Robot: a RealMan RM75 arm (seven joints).
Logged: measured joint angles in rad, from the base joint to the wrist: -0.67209 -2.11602 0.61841 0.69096 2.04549 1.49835 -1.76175; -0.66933 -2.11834 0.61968 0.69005 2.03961 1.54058 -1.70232; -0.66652 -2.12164 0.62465 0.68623 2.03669 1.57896 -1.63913; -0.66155 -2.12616 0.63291 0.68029 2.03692 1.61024 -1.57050; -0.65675 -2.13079 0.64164 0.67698 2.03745 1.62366 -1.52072; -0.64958 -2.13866 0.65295 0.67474 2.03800 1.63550 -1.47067; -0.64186 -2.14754 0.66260 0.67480 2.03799 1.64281 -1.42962; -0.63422 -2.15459 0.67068 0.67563 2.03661 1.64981 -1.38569; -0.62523 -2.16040 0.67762 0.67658 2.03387 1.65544 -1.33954; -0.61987 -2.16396 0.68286 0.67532 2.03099 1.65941 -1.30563; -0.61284 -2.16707 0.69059 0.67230 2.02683 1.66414 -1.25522; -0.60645 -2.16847 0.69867 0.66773 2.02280 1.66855 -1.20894; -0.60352 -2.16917 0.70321 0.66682 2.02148 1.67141 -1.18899; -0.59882 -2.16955 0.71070 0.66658 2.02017 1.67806 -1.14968; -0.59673 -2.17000 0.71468 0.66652 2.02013 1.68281 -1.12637; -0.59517 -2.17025 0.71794 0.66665 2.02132 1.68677 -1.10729; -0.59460 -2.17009 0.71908 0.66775 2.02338 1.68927 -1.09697; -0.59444 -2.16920 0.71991 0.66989 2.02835 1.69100 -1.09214; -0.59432 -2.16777 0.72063 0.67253 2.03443 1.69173 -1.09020; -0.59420 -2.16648 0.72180 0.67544 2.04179 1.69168 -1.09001; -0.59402 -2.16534 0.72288 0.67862 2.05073 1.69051 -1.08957; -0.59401 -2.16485 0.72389 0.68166 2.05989 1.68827 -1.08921
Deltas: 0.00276 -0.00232 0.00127 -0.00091 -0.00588 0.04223 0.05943; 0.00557 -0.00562 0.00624 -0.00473 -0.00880 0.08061 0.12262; 0.01054 -0.01014 0.01450 -0.01067 -0.00857 0.11189 0.19125; 0.01534 -0.01477 0.02323 -0.01398 -0.00804 0.12531 0.24103; 0.02251 -0.02264 0.03454 -0.01622 -0.00749 0.13715 0.29108; 0.03023 -0.03152 0.04419 -0.01616 -0.00750 0.14446 0.33213; 0.03787 -0.03857 0.05227 -0.01533 -0.00888 0.15146 0.37606; 0.04686 -0.04438 0.05921 -0.01438 -0.01162 0.15709 0.42221; 0.05222 -0.04794 0.06445 -0.01564 -0.01450 0.16106 0.45612; 0.05925 -0.05105 0.07218 -0.01866 -0.01866 0.16579 0.50653; 0.06564 -0.05245 0.08026 -0.02323 -0.02269 0.17020 0.55281; 0.06857 -0.05315 0.08480 -0.02414 -0.02401 0.17306 0.57276; 0.07327 -0.05353 0.09229 -0.02438 -0.02532 0.17971 0.61207; 0.07536 -0.05398 0.09627 -0.02444 -0.02536 0.18446 0.63538; 0.07692 -0.05423 0.09953 -0.02431 -0.02417 0.18842 0.65446; 0.07749 -0.05407 0.10067 -0.02321 -0.02211 0.19092 0.66478; 0.07765 -0.05318 0.10150 -0.02107 -0.01714 0.19265 0.66961; 0.07777 -0.05175 0.10222 -0.01843 -0.01106 0.19338 0.67155; 0.07789 -0.05046 0.10339 -0.01552 -0.00370 0.19333 0.67174; 0.07807 -0.04932 0.10447 -0.01234 0.00524 0.19216 0.67218; 0.07808 -0.04883 0.10548 -0.00930 0.01440 0.18992 0.67254
